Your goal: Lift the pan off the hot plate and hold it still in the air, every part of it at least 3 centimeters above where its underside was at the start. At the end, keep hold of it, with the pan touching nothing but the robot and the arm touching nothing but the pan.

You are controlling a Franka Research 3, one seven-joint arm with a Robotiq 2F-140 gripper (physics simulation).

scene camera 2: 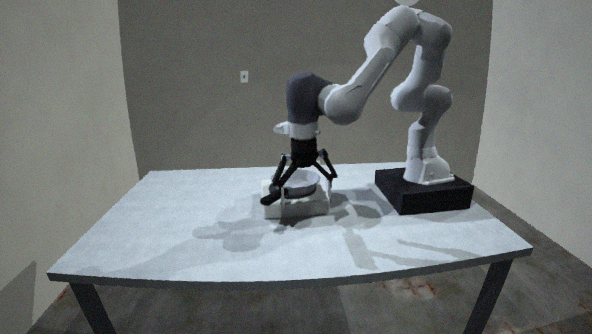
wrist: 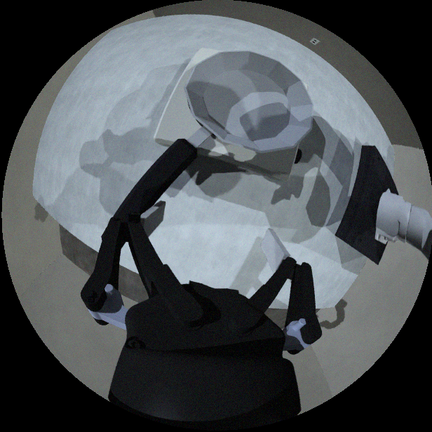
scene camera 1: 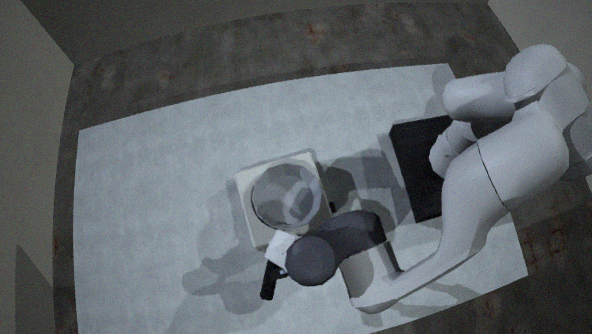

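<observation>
The grey pan [scene camera 1: 285,195] [scene camera 2: 302,190] [wrist: 245,100] sits on the cream hot plate [scene camera 1: 256,231] [scene camera 2: 300,208] [wrist: 175,120]. Its black handle [scene camera 1: 270,282] [scene camera 2: 270,200] [wrist: 160,175] sticks out past the hot plate's edge, towards the front in scene camera 2. My gripper [scene camera 2: 306,196] [wrist: 215,224] points down and is wide open, with nothing between its fingers. One finger is close beside the handle, and the handle lies at that finger's outer side; whether they touch I cannot tell. The other finger is well off to the robot base's side. The fingertips are hidden in scene camera 1.
The arm's black base block [scene camera 1: 415,170] [scene camera 2: 425,200] [wrist: 357,200] stands on the table [scene camera 1: 150,175] [scene camera 2: 175,215], on the right in both scene views. A small dark knob [scene camera 1: 332,206] [wrist: 298,155] is on the hot plate's side facing the base.
</observation>
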